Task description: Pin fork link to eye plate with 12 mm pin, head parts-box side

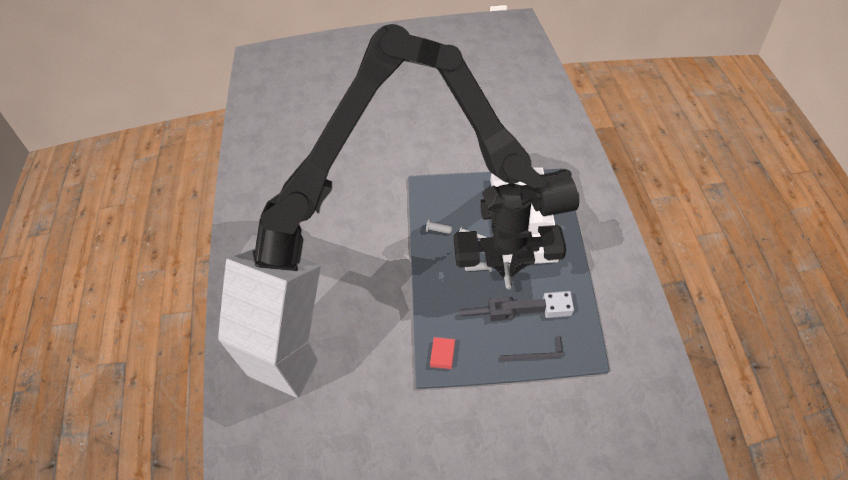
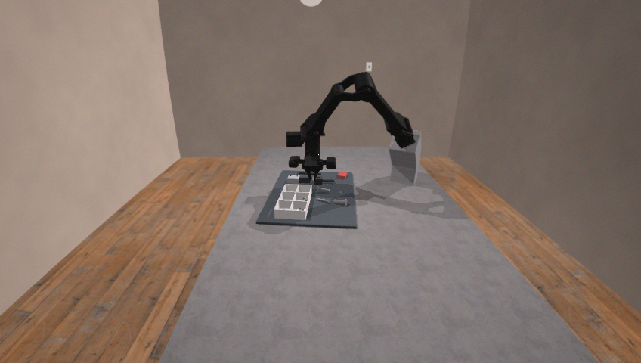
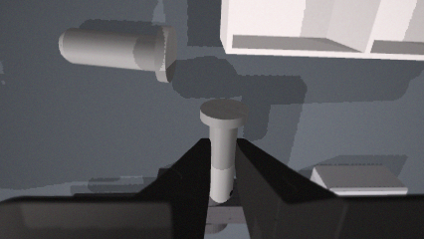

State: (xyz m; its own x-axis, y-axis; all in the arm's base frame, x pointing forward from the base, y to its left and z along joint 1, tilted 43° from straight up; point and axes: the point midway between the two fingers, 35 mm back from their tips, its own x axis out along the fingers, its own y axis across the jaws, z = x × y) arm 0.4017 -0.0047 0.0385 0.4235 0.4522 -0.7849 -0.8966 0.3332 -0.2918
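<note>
The eye plate is 6 cm to the right of my hand and 6 cm below it. From my hand the other things lie so: dark L-shaped key (15 cm to the right, 6 cm below, 4 cm ahead); white parts box (14 cm to the left, 7 cm ahead, 6 cm below); red block (14 cm behind, 12 cm to the right, 6 cm below).
</note>
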